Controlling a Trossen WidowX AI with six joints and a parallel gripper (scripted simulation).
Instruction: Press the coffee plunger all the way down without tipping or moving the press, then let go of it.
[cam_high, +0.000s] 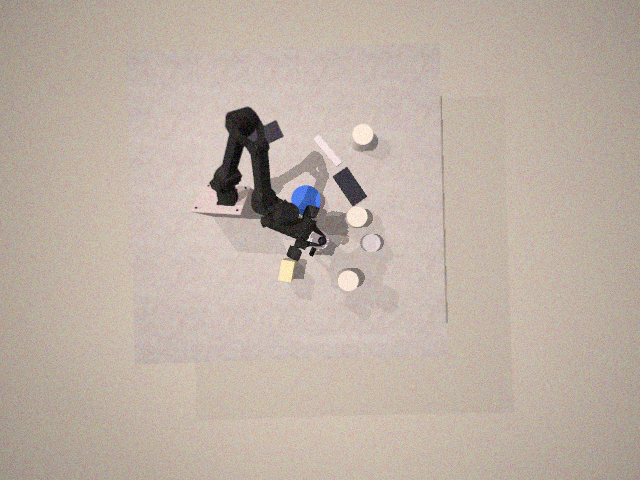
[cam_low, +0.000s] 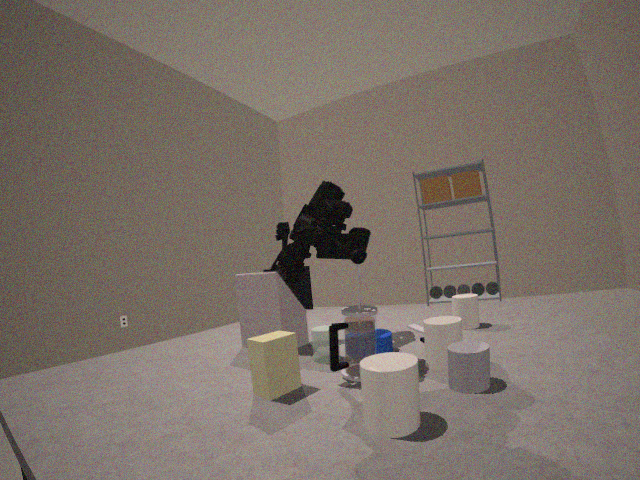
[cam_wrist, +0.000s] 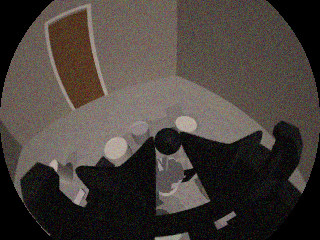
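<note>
Now: gripper tip 2 cm past the coffee press, 1 cm to the left of it and 12 cm above it. From my gripper tip the other things lie so: blue cylinder: 8 cm behind, 16 cm to the left, 22 cm below; then yellow box: 13 cm behind, 13 cm to the right, 19 cm below.
</note>
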